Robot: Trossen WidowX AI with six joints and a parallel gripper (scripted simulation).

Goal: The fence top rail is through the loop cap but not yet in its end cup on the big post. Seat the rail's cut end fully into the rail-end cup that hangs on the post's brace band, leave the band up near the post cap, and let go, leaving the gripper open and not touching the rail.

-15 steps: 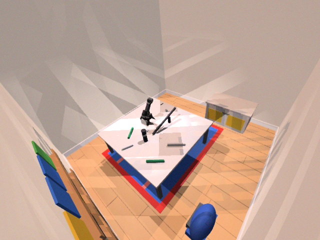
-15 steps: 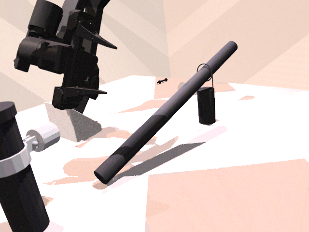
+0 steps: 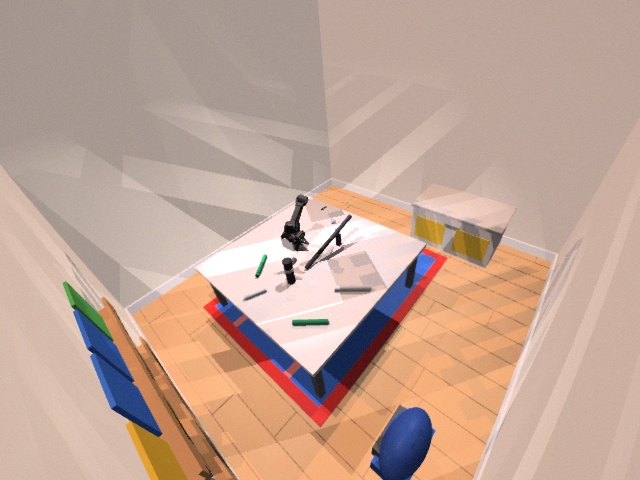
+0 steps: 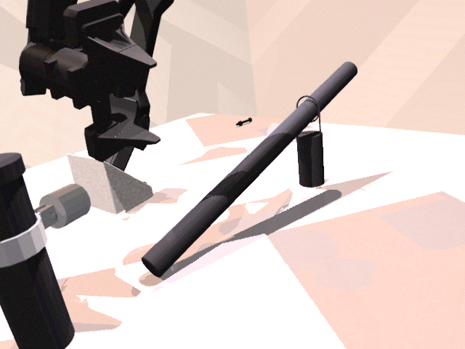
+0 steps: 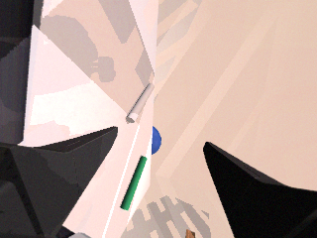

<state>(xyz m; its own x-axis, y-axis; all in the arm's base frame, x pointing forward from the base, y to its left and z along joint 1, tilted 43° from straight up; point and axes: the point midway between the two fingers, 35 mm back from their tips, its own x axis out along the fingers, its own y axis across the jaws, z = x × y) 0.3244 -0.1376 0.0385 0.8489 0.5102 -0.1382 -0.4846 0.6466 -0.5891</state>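
Right now the pale rail-end cup is 120 mm to the right of my gripper tip, 90 mm below it and 60 mm behind it. From my gripper tip the other things lie so: small dark bolt 620 mm to the left, 530 mm behind, 210 mm below; short dark post 330 mm to the left, 120 mm below, 60 mm behind.
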